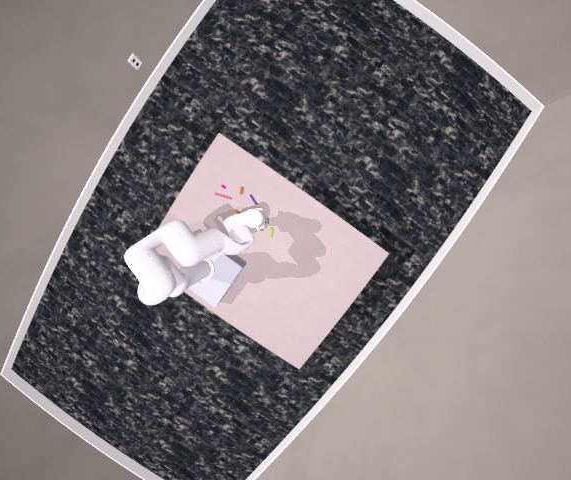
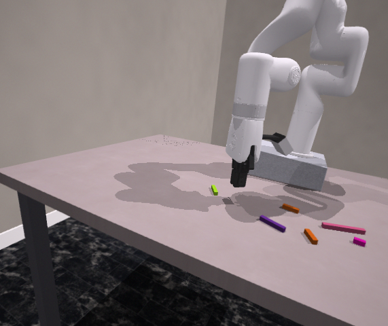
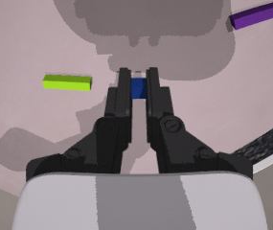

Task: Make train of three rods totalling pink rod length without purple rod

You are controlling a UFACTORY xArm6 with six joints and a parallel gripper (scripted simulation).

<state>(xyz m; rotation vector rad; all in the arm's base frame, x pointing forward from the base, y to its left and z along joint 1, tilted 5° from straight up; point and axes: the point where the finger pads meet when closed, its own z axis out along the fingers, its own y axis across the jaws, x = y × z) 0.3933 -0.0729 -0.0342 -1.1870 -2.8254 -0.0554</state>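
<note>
Right now the lime rod is 70 mm to the right of my hand, 70 mm below it and 30 mm behind it. Round my hand: purple rod 110 mm to the left, 70 mm below, 40 mm ahead; then blue rod 20 mm below; then pink rod 250 mm to the left, 70 mm below, 40 mm behind.
</note>
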